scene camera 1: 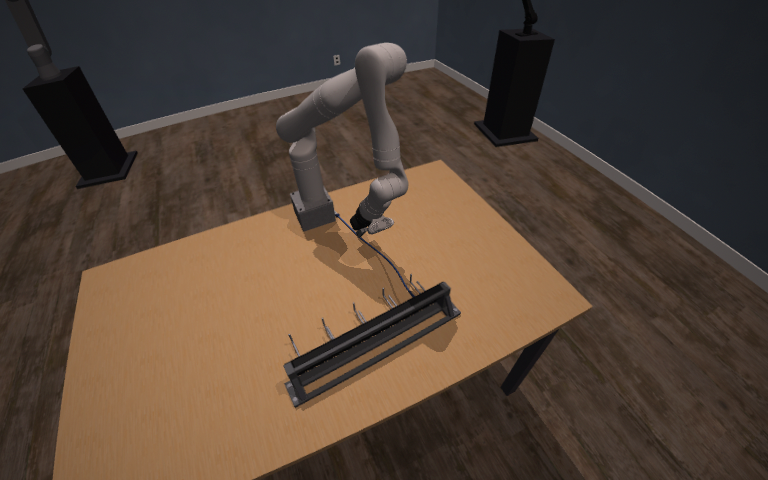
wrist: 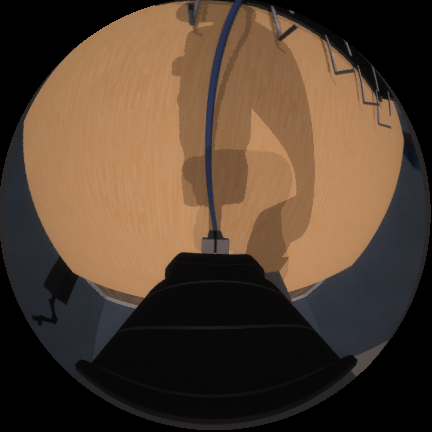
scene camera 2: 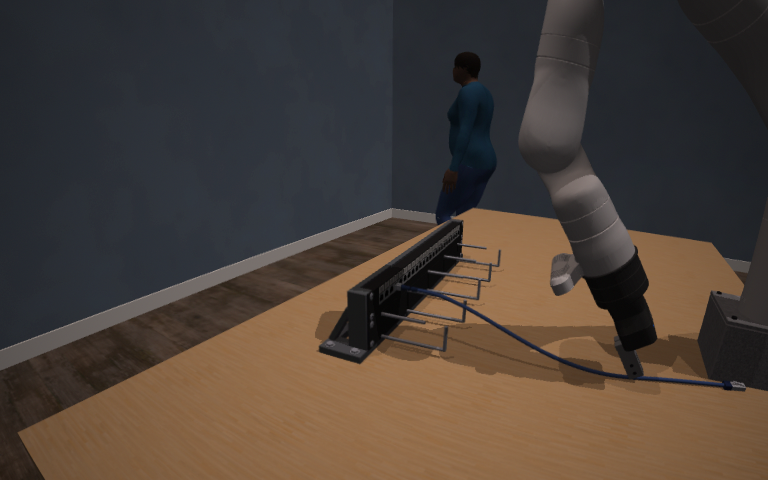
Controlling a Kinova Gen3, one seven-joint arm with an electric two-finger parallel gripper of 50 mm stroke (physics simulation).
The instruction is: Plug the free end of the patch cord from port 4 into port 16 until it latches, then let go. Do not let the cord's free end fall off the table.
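Places are measured from the arm's base along level axes (x ahead, y left, z up), in metres.
Pixels of known places: gripper, fingertip midpoint: [scene camera 1: 358, 234] [wrist: 214, 237] [scene camera 2: 636, 374]; arm's base at its link origin: [scene camera 1: 312, 195] [scene camera 2: 767, 316].
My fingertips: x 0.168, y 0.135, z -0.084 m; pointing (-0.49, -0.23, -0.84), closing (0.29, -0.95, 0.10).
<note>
Ahead of a thing's pixels: the offset from my fingertips to its top centre. "*": to the spot under its first point. Level surfaces: height alone.
The blue patch cord @[* dx +0.178, dy +0.060, dz +0.037 m] [scene camera 1: 386, 260] [scene camera 2: 512, 333] [wrist: 210, 115] has one end in the near part of the black port panel @[dx +0.396, dy -0.055, dz +0.091 m] [scene camera 1: 362, 335] [scene camera 2: 357, 316]. It sags from there to my fingertips, close above the table top. My gripper [scene camera 1: 360, 233] [scene camera 2: 633, 374] [wrist: 214, 237] is shut, with the cord at the very tips; the grip is shallow and partly hidden. The cord runs on past the fingers to its free end. The free plug @[dx -0.141, dy -0.061, dz +0.003 m] [scene camera 1: 337, 215] [scene camera 2: 736, 386] is low beside the arm's base; it is hidden in the wrist view. Port numbers are unreadable.
Several bent metal hooks [scene camera 1: 325, 328] [scene camera 2: 465, 311] [wrist: 336, 72] stick out of the panel's cord side. The arm's grey base block [scene camera 1: 316, 216] [scene camera 2: 736, 345] stands near the free plug. The wooden table @[dz -0.010 m] [scene camera 1: 169, 339] has edges all around. A person [scene camera 2: 472, 124] stands beyond the table.
</note>
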